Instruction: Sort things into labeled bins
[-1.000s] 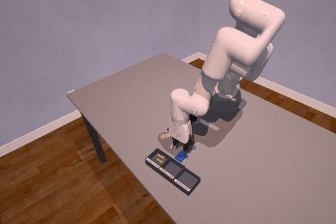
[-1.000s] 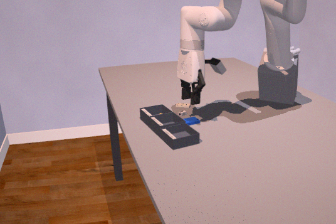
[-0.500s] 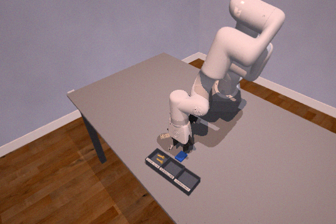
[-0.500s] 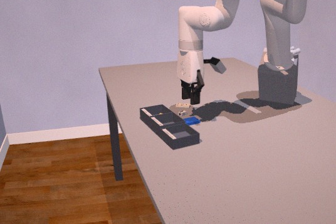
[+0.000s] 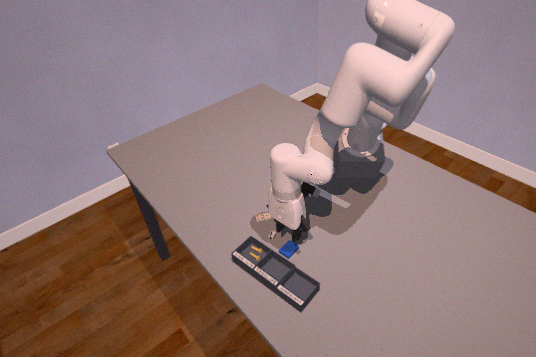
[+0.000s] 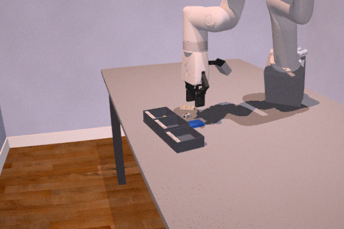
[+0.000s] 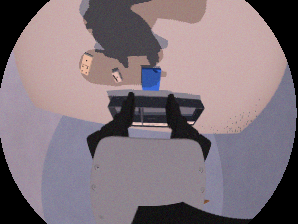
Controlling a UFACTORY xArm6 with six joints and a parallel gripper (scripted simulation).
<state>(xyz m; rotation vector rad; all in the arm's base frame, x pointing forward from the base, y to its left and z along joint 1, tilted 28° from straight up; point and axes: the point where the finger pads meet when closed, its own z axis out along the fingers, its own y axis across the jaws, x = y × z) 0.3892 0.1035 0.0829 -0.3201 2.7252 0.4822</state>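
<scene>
The blue block lies 90 mm below my hand. The rest, counted from my hand: cream domino: 160 mm to the right, 90 mm below.
</scene>
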